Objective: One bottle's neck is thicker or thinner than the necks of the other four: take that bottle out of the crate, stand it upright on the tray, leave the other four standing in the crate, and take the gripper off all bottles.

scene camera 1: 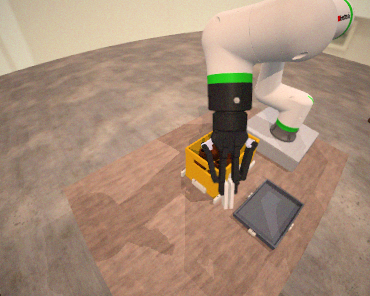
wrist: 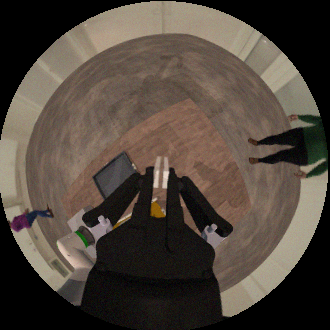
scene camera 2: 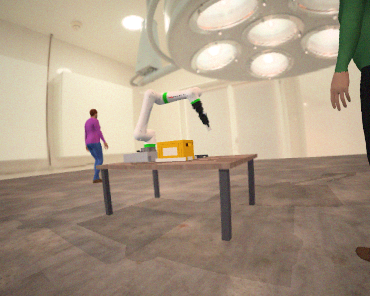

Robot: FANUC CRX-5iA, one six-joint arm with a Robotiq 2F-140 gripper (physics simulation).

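Where they show: gripper, between the fingertips: [scene camera 1: 227,205] [wrist: 161,162] [scene camera 2: 209,130]; arm's base, origin of its link: [scene camera 1: 282,133] [wrist: 86,234].
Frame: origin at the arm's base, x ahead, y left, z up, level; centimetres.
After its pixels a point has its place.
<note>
The yellow crate [scene camera 1: 199,176] {x 54.4, y -11.8, z -1.6 cm} [scene camera 2: 185,152] {x 54.5, y -17.2, z -1.6 cm} [wrist: 157,209] {x 54.3, y -5.3, z -2.5 cm} stands on the table. Brown bottles [scene camera 1: 206,151] show inside it in scene camera 1, partly hidden by the gripper; their necks cannot be compared. The dark grey tray [scene camera 1: 261,211] {x 45.0, y 15.3, z -7.9 cm} [scene camera 2: 201,156] {x 55.3, y 11.0, z -7.0 cm} [wrist: 115,175] {x 44.0, y 19.3, z -7.9 cm} lies beside the crate with no bottle on it. My gripper [scene camera 1: 228,194] {x 67.0, y 9.2, z 16.8 cm} [scene camera 2: 209,129] {x 67.0, y 9.2, z 16.8 cm} [wrist: 161,162] {x 67.0, y 9.2, z 16.8 cm} is shut, its pale pads close together with no bottle between them. It hangs tilted, well above the table in scene camera 2, and higher than the crate.
The wooden table [scene camera 1: 125,200] {x 83.1, y -27.2, z -8.5 cm} [scene camera 2: 215,161] {x 89.5, y -37.9, z -8.5 cm} carries the arm's grey base block [scene camera 1: 302,150] {x 4.2, y 13.8, z -0.7 cm} [scene camera 2: 140,157] {x 4.4, y -20.0, z -3.8 cm} behind the crate. A person in purple [scene camera 2: 93,131] [wrist: 22,221] and a person in green [scene camera 2: 354,42] [wrist: 315,147] stand away from the table. A large lamp [scene camera 2: 240,37] hangs overhead.
</note>
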